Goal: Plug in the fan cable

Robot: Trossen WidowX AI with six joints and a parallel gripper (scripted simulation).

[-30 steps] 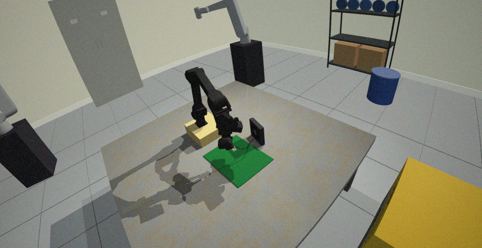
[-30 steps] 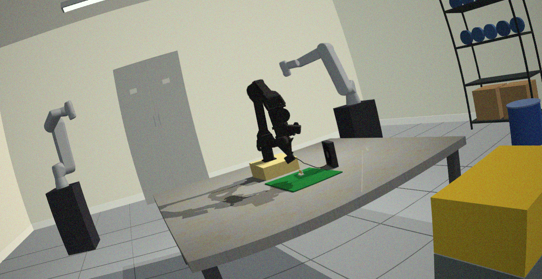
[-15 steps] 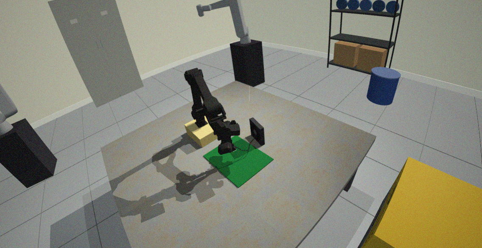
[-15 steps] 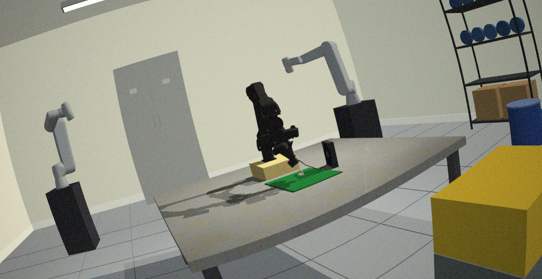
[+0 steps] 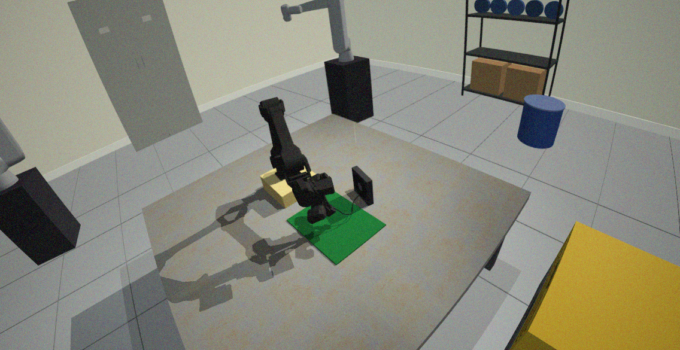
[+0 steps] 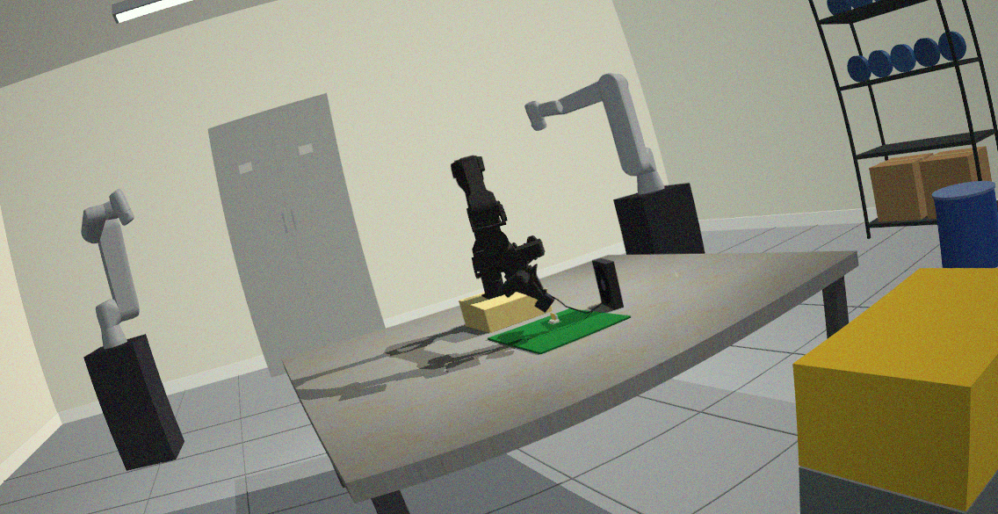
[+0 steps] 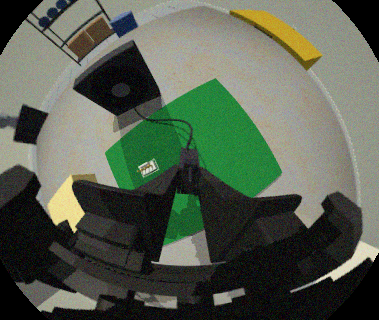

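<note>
The green board lies 10 cm below my gripper tip, 1 cm to the left of it and 1 cm behind it. Round my gripper tip: black fan (18 cm to the left, 5 cm behind, 3 cm below); then dark plug (1 cm below); then four-pin fan header (9 cm below, 7 cm behind, 4 cm to the left).
</note>
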